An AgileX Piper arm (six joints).
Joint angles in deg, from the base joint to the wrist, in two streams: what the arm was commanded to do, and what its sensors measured. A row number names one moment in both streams.
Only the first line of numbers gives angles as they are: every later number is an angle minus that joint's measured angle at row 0.
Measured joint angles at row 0: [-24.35, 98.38, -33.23, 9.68, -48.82, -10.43]
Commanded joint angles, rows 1 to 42: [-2.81, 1.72, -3.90, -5.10, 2.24, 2.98]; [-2.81, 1.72, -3.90, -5.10, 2.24, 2.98]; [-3.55, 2.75, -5.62, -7.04, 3.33, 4.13]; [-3.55, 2.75, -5.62, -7.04, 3.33, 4.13]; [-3.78, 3.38, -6.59, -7.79, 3.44, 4.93]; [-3.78, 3.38, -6.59, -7.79, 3.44, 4.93]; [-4.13, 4.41, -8.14, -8.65, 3.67, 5.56]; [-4.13, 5.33, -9.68, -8.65, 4.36, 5.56]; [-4.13, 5.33, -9.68, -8.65, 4.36, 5.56]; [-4.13, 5.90, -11.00, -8.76, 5.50, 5.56]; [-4.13, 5.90, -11.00, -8.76, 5.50, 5.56]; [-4.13, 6.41, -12.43, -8.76, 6.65, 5.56]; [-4.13, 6.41, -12.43, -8.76, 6.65, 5.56]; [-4.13, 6.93, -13.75, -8.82, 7.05, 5.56]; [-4.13, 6.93, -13.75, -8.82, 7.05, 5.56]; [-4.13, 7.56, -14.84, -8.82, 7.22, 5.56]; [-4.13, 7.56, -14.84, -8.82, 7.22, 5.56]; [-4.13, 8.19, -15.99, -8.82, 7.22, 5.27]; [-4.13, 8.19, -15.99, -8.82, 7.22, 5.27]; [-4.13, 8.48, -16.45, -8.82, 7.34, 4.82]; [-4.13, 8.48, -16.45, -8.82, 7.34, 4.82]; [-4.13, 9.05, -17.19, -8.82, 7.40, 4.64]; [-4.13, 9.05, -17.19, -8.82, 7.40, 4.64]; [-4.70, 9.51, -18.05, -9.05, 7.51, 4.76]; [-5.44, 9.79, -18.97, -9.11, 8.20, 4.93]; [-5.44, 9.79, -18.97, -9.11, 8.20, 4.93]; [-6.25, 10.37, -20.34, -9.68, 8.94, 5.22]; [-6.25, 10.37, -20.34, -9.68, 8.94, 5.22]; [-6.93, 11.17, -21.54, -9.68, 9.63, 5.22]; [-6.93, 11.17, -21.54, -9.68, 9.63, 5.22]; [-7.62, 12.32, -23.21, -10.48, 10.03, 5.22]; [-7.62, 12.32, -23.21, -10.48, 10.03, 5.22]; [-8.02, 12.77, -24.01, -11.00, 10.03, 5.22]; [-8.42, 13.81, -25.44, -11.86, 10.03, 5.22]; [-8.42, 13.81, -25.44, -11.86, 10.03, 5.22]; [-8.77, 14.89, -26.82, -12.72, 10.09, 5.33]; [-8.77, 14.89, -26.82, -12.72, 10.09, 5.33]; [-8.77, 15.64, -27.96, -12.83, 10.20, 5.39]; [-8.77, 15.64, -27.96, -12.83, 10.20, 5.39]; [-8.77, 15.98, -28.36, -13.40, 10.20, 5.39]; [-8.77, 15.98, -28.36, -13.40, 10.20, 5.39]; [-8.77, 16.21, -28.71, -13.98, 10.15, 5.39]
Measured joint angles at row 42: [-10.31, 15.81, -26.30, -7.45, 12.95, 5.50]
